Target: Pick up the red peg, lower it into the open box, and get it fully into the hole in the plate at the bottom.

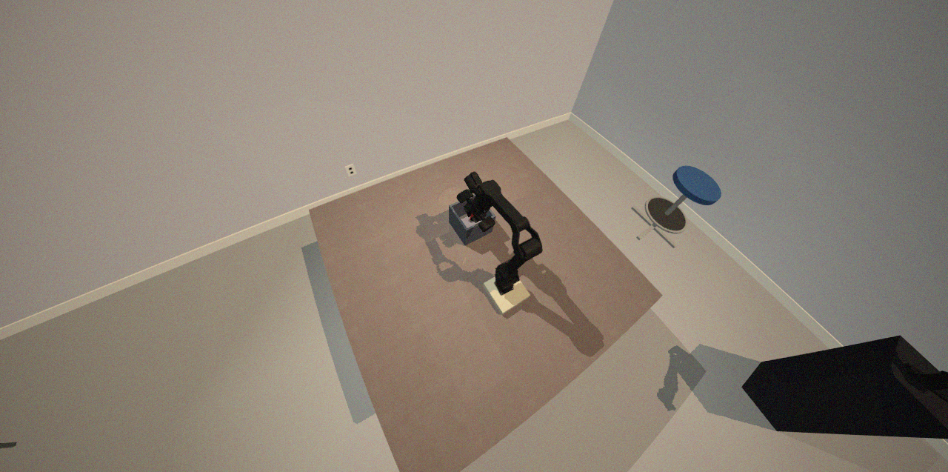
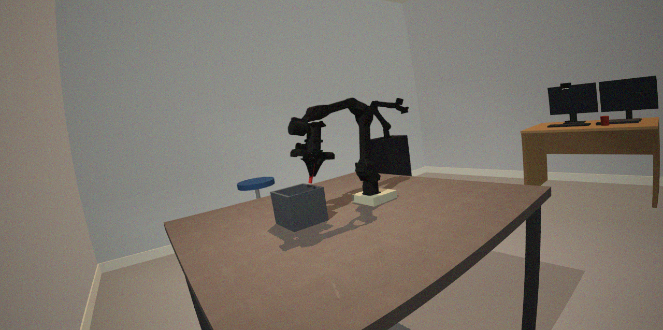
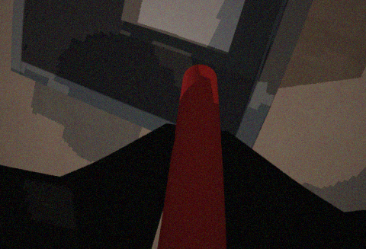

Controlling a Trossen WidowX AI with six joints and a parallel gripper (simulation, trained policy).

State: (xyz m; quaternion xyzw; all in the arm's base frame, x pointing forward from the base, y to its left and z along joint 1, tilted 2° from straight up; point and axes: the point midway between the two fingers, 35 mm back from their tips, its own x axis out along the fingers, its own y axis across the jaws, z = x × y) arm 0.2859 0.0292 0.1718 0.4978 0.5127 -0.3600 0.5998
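The plate is 6 cm ahead of my gripper tip, 4 cm to the right of it and 14 cm below it. Round my gripper tip: red peg 1 cm to the right, 1 cm above.
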